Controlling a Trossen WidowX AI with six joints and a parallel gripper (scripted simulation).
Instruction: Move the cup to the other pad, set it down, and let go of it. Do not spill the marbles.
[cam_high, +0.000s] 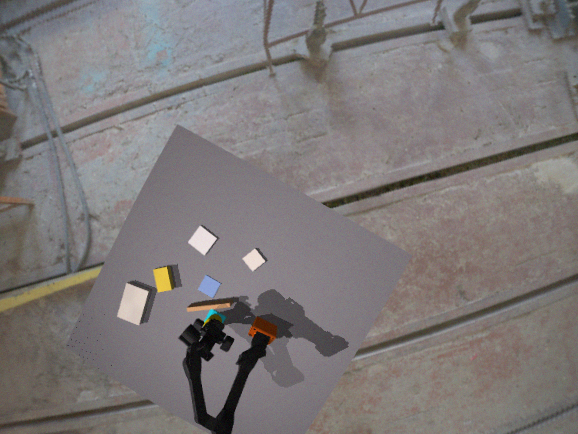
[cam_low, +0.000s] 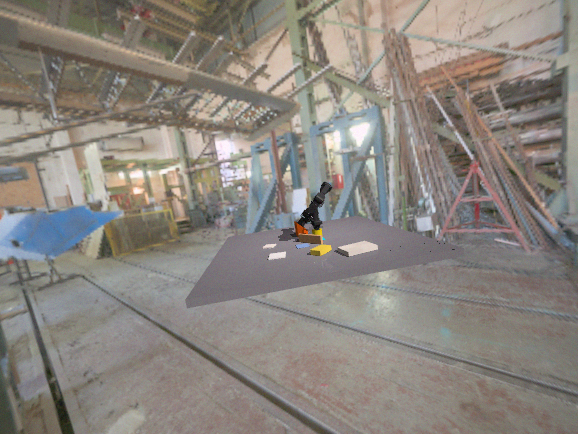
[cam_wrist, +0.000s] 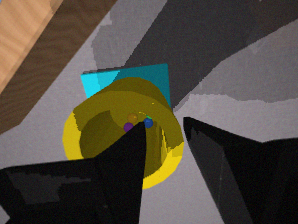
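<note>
Right now the yellow cup is 20 mm ahead of my gripper tip, 10 mm to the right of it and 10 mm below it. From my gripper tip the other things lie so: cyan pad: 50 mm below, 30 mm ahead; light blue pad: 150 mm to the right, 110 mm ahead, 50 mm below; wooden bar: 80 mm to the right, 70 mm ahead, 30 mm below.
</note>
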